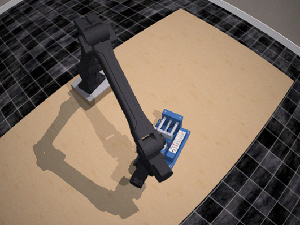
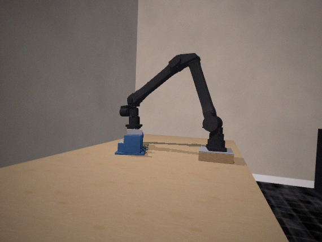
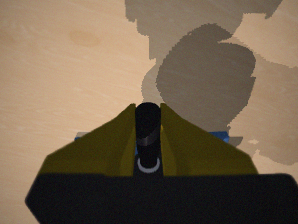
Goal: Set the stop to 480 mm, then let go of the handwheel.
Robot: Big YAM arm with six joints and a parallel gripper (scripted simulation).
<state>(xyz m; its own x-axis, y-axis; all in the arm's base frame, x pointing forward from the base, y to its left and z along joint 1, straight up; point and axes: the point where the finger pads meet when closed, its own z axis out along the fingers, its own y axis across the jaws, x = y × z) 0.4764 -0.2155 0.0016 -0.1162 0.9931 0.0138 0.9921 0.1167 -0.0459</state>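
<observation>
Right now the sliding stop block is 2 cm behind my hand, 14 cm to the left of it and 4 cm above it. The rest, counted from my hand: black handwheel handle: 1 cm to the left; then black handwheel: 1 cm behind, 3 cm to the left, 1 cm above.
</observation>
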